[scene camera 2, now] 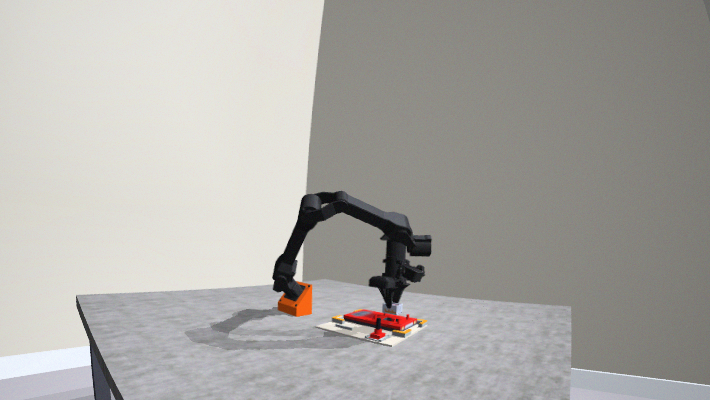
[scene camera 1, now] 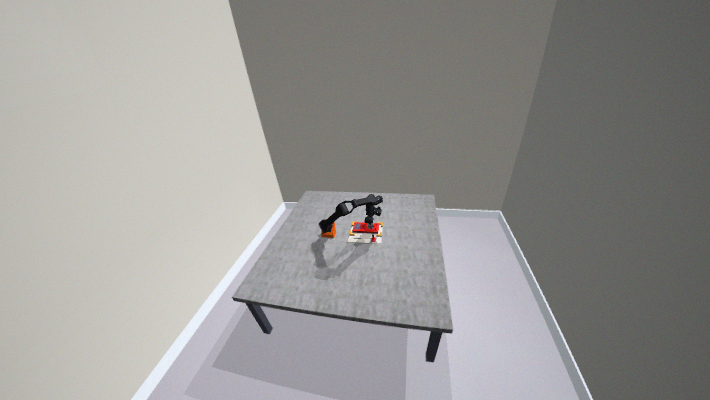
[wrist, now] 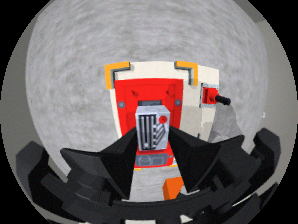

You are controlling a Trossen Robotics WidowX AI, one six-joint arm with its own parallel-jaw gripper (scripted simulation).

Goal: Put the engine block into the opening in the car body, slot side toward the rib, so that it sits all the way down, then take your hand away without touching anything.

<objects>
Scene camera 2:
gripper: 392, 307
red car body: 389, 322
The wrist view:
gripper: 152, 129
engine block: 152, 121, held by the gripper
red car body: 130, 93
</objects>
